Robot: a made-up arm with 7 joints. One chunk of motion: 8 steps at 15 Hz.
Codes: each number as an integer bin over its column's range. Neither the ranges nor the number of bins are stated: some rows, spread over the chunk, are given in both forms.
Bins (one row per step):
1: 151 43 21 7 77 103 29
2: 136 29 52 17 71 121 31
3: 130 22 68 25 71 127 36
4: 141 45 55 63 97 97 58
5: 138 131 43 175 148 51 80
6: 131 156 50 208 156 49 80
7: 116 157 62 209 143 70 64
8: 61 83 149 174 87 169 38
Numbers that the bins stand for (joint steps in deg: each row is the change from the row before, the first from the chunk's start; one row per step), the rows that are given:
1: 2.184 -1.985 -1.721 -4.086 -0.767 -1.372 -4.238
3: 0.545 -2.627 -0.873 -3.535 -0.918 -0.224 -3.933
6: 0.623 1.472 -1.198 2.062 1.215 -3.956 -2.018
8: -4.840 -0.761 0.588 1.022 -0.516 1.785 -3.846
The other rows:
2: 1.013 -2.413 -1.162 -3.780 -0.918 -0.511 -4.151
4: 1.404 -1.924 -1.108 -2.373 -0.265 -1.659 -2.975
5: 1.169 0.707 -1.324 1.053 1.015 -3.860 -2.018
7: -0.547 1.502 -0.982 2.093 0.889 -2.951 -2.714

